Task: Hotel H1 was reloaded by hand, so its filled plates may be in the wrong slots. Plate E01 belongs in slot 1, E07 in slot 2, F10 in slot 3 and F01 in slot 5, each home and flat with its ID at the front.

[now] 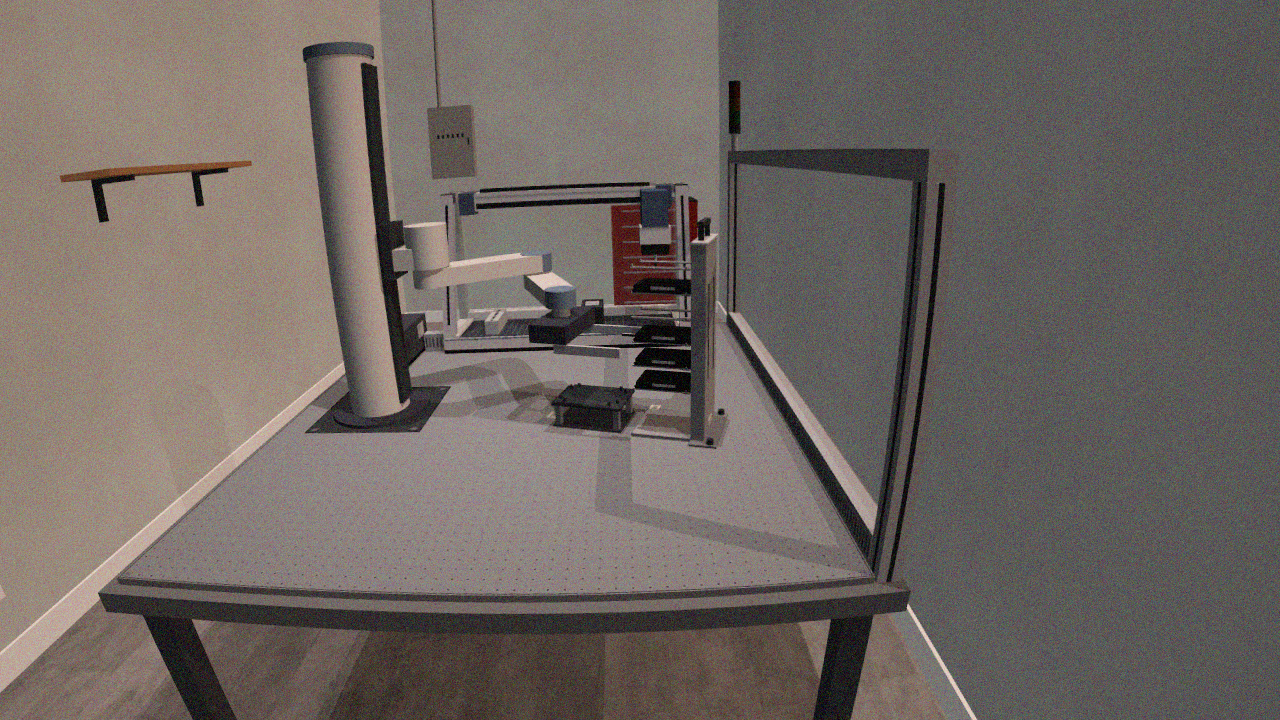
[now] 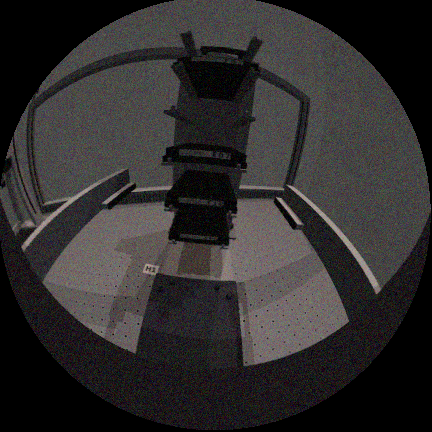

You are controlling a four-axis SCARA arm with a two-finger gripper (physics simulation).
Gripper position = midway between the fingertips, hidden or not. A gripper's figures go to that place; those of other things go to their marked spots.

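There's a hotel H1 (image 1: 703,257) sitting 122 cm from the lens, and my gripper (image 1: 631,341) is at 137 cm from the lens.
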